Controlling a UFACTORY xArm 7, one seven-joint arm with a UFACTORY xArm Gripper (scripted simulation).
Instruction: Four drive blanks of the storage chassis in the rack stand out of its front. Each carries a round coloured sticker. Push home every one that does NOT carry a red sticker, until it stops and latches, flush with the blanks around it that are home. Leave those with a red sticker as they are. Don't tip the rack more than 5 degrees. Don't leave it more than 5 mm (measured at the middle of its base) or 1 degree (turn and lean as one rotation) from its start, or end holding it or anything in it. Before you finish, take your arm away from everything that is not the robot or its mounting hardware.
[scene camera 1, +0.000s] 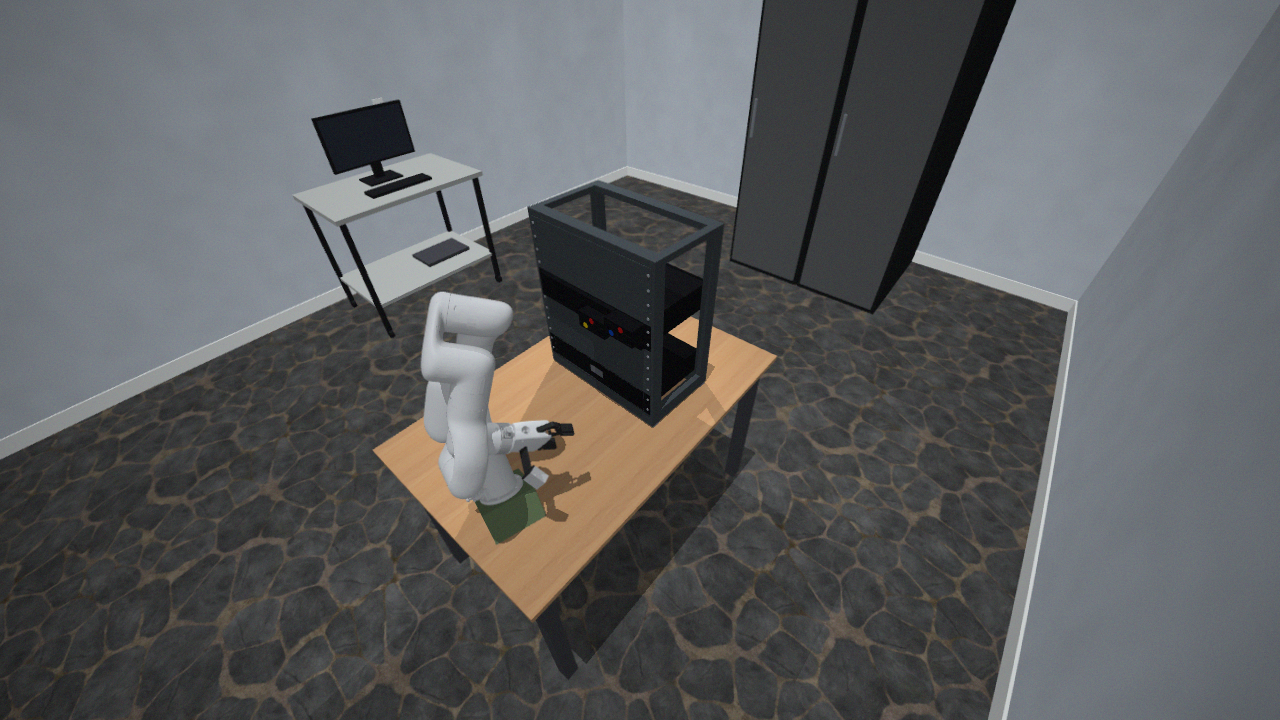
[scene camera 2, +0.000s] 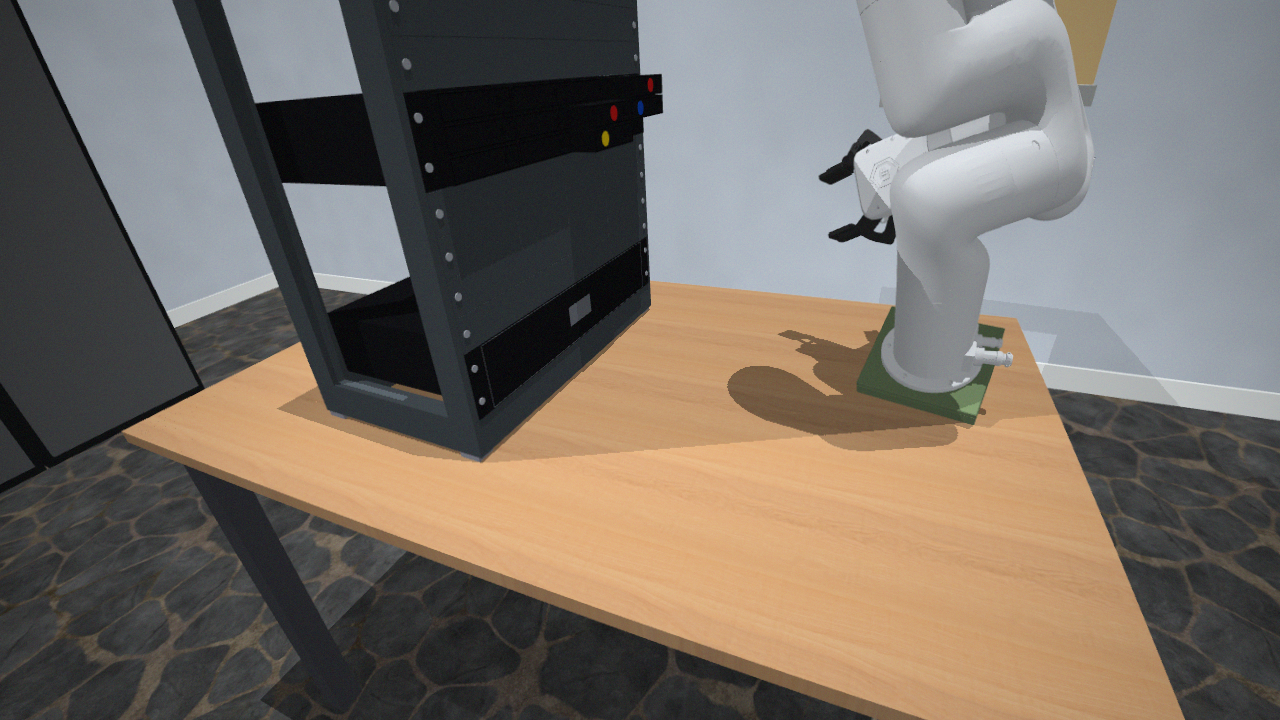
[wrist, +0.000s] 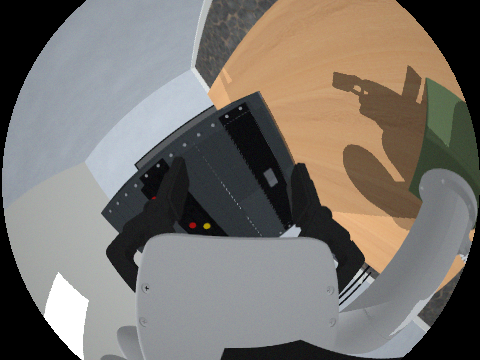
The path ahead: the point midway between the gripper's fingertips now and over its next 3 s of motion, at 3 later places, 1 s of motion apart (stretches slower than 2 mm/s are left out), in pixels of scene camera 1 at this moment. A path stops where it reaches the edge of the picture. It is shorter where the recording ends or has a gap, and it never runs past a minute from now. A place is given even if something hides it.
The gripper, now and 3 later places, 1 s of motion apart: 563, 436; 548, 409; 551, 403; 549, 404
